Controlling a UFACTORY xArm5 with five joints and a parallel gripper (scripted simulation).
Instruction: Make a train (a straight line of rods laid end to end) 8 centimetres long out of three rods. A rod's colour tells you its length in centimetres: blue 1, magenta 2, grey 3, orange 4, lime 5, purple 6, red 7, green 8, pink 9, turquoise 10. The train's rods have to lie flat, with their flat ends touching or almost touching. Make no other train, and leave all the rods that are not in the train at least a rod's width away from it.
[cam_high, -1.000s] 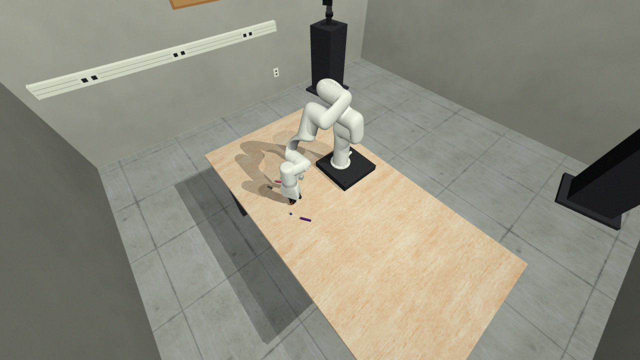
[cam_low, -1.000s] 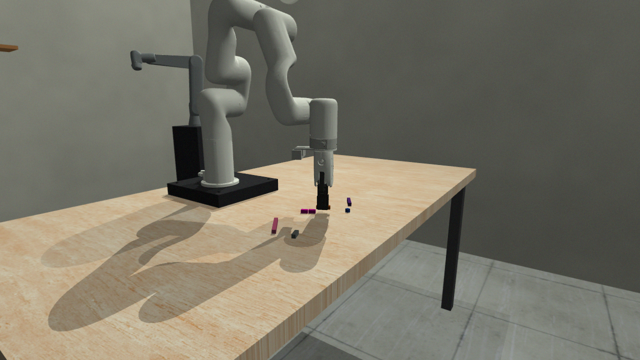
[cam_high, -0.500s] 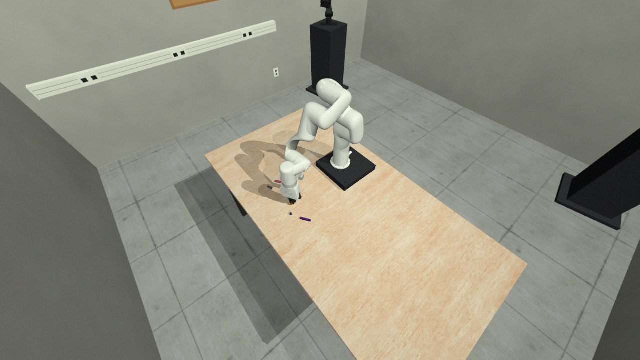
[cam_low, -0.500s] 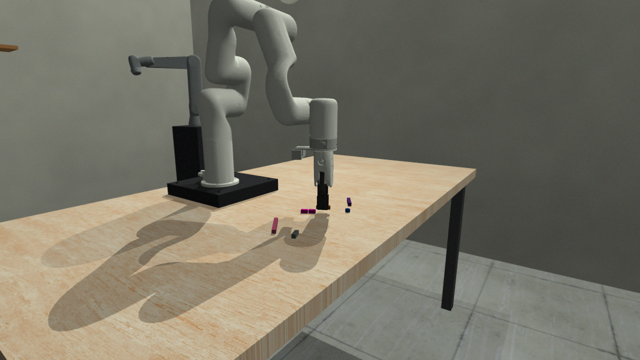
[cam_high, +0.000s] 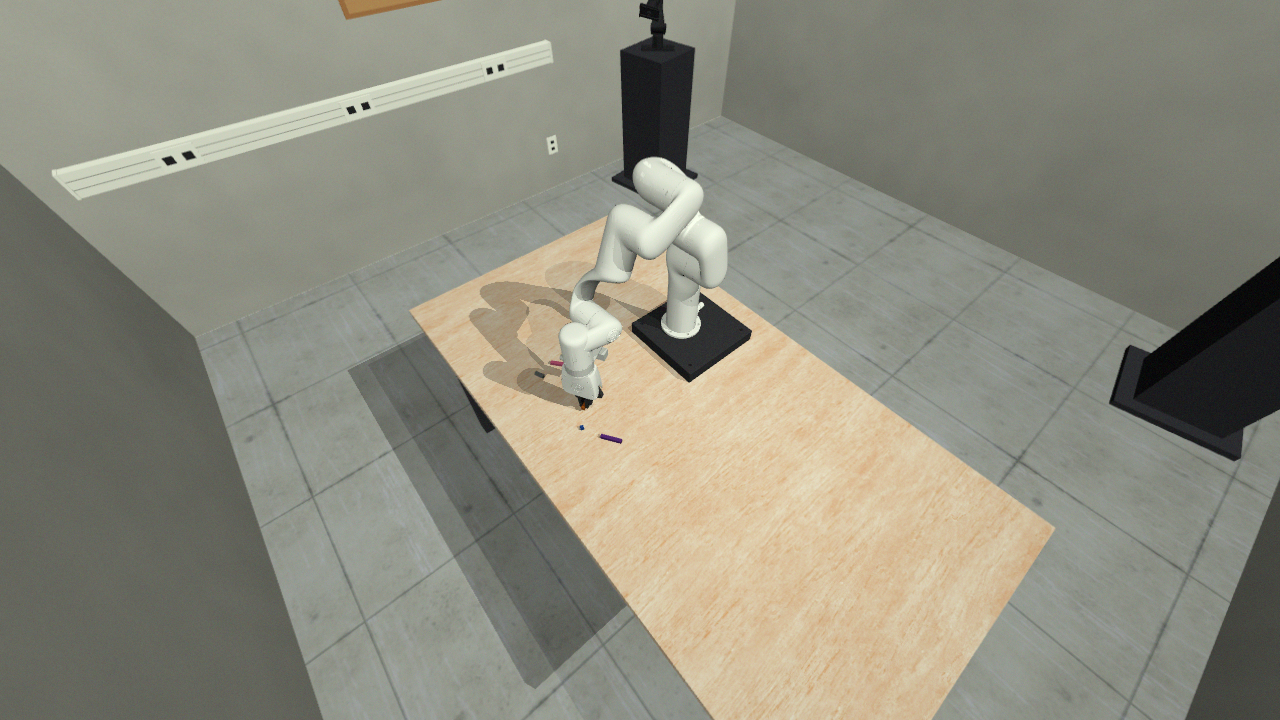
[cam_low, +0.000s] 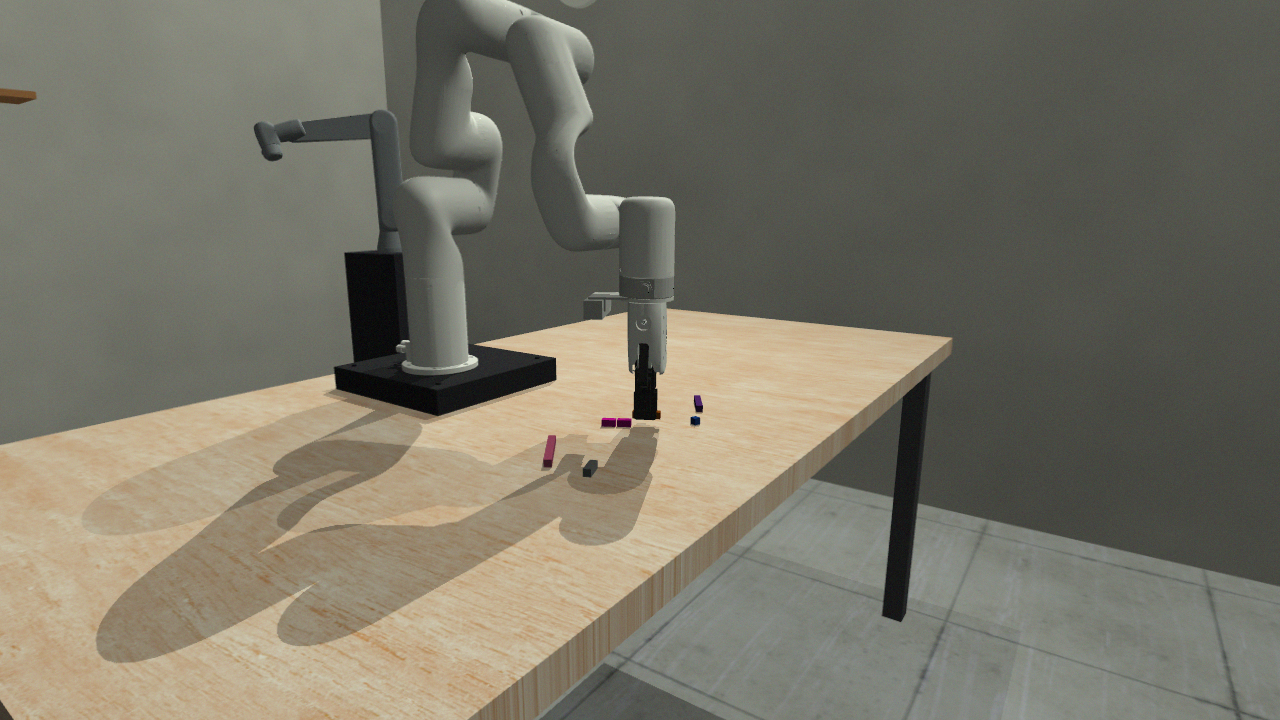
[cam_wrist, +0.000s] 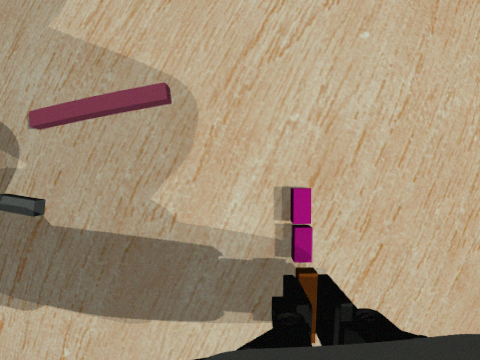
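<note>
Right now the orange rod is 20 mm below my hand. The rest, counted from my hand: pink rod 60 mm behind, 150 mm to the right, 30 mm below; blue rod 60 mm ahead, 40 mm to the left, 30 mm below; purple rod 30 mm ahead, 130 mm to the left, 30 mm below.
</note>
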